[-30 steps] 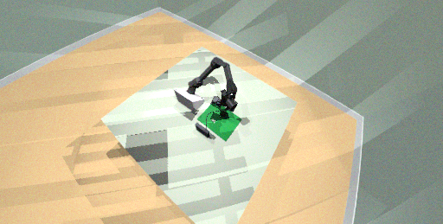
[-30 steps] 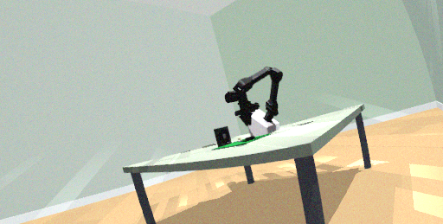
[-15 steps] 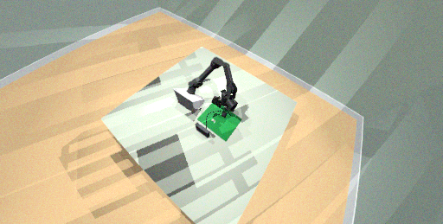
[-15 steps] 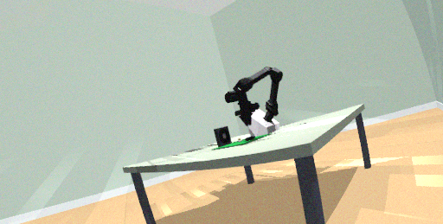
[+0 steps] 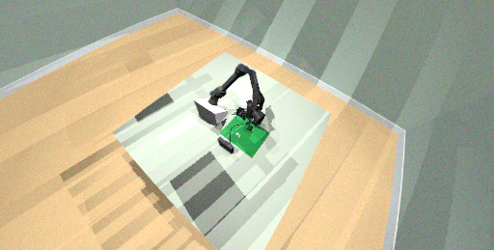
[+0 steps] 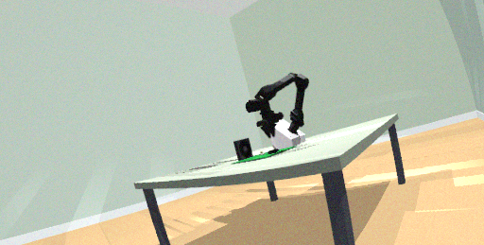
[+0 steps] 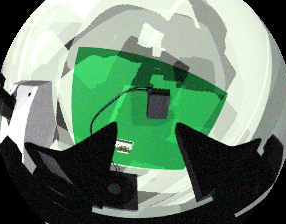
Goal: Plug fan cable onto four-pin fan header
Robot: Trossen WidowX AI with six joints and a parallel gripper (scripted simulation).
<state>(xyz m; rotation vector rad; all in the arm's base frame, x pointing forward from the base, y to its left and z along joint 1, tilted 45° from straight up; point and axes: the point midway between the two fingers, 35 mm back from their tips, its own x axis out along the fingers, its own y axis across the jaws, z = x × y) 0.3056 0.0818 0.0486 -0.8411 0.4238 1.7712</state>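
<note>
Right now my gripper tip is 7 cm above the dark fan plug and 2 cm short of it. Also, from my gripper tip: green board (10 cm below, 5 cm to the right, 3 cm ahead); black fan (23 cm to the right, 3 cm below, 1 cm ahead).
</note>
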